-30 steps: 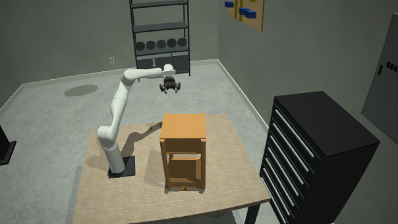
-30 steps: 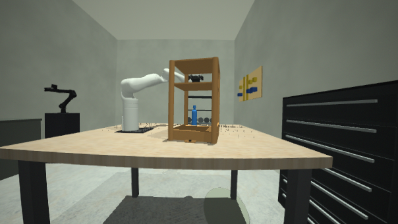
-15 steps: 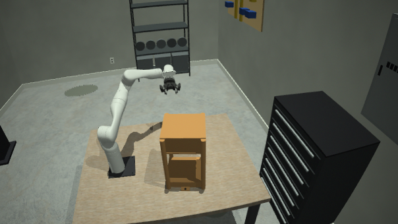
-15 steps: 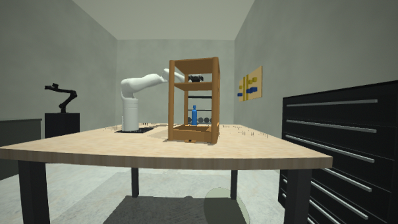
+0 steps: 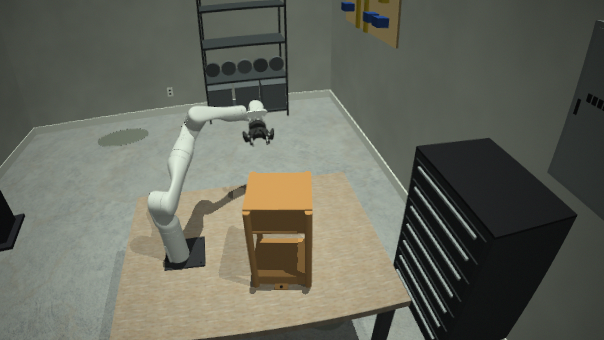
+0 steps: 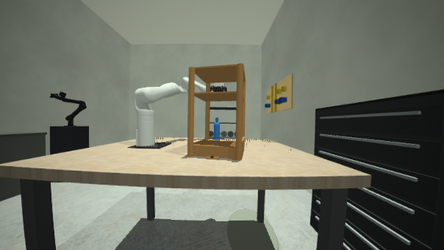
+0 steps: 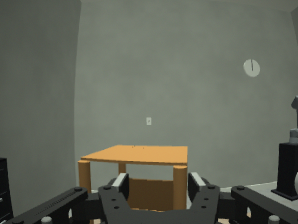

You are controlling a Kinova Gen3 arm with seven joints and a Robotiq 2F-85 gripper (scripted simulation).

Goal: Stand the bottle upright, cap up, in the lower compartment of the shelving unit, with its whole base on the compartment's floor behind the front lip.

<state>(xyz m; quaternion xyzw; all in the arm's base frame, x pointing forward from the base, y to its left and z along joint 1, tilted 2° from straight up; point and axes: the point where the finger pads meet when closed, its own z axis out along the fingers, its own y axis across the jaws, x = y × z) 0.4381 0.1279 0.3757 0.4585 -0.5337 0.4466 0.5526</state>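
Now: the blue bottle 28 cm below my hand. Round my hand: wooden shelving unit: 31 cm to the right, 21 cm below, 2 cm behind.
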